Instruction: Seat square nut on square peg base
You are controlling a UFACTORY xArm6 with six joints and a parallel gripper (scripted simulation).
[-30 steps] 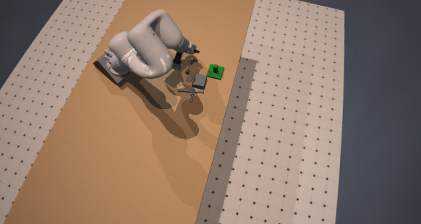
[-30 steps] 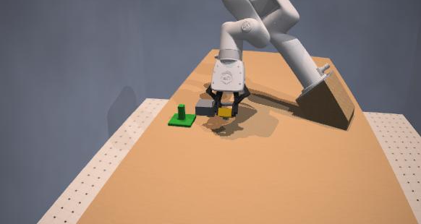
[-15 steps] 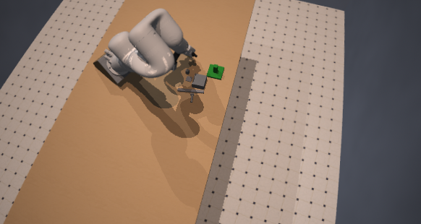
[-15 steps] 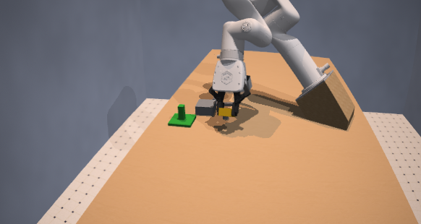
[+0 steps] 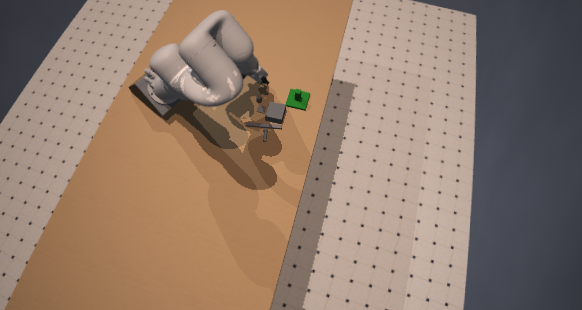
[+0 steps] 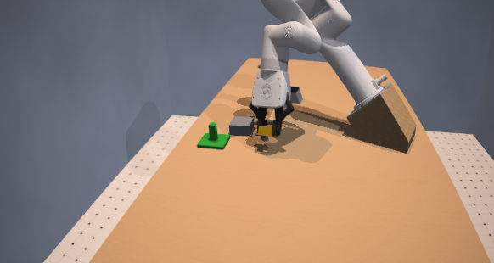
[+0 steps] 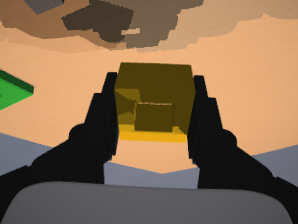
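My hand is 20 mm short of the small grey cube, 70 mm to the left of it and 60 mm above it. Also, from my hand: grey block (100 mm ahead, 110 mm to the right, 50 mm below); thin grey bar (70 mm ahead, 170 mm to the right, 70 mm below).
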